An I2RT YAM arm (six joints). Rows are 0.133 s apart.
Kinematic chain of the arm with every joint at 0, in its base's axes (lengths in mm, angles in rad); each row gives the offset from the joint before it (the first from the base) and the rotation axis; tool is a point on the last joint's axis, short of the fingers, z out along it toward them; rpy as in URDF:
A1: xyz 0 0 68 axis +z
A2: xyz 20 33.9 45.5 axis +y
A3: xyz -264 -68.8 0 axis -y
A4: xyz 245 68.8 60 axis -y
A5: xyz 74 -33.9 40.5 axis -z
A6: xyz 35.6 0 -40.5 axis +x
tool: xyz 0 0 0 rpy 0 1.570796 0
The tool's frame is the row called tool.
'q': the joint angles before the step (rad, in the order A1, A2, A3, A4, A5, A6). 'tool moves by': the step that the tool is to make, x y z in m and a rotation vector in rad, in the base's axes. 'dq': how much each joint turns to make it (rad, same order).
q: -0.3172, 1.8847, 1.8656, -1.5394, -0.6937, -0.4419
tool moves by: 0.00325, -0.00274, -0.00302, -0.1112, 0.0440, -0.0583
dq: 0.0054, 0.0004, -0.0019, 0.0389, 0.1213, 0.0743
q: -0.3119, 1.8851, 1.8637, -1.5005, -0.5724, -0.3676
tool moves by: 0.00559, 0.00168, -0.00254, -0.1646, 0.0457, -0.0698
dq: 0.0249, 0.0000, 0.0000, 0.0480, 0.1774, 0.0924
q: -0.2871, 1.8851, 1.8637, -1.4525, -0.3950, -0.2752
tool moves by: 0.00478, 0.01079, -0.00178, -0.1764, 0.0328, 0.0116
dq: 0.0496, -0.0001, -0.0004, 0.0203, 0.1819, 0.0195
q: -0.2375, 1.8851, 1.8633, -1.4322, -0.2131, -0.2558
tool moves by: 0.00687, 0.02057, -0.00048, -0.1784, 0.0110, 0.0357
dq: 0.0771, 0.0000, -0.0004, 0.0271, 0.1809, 0.0180
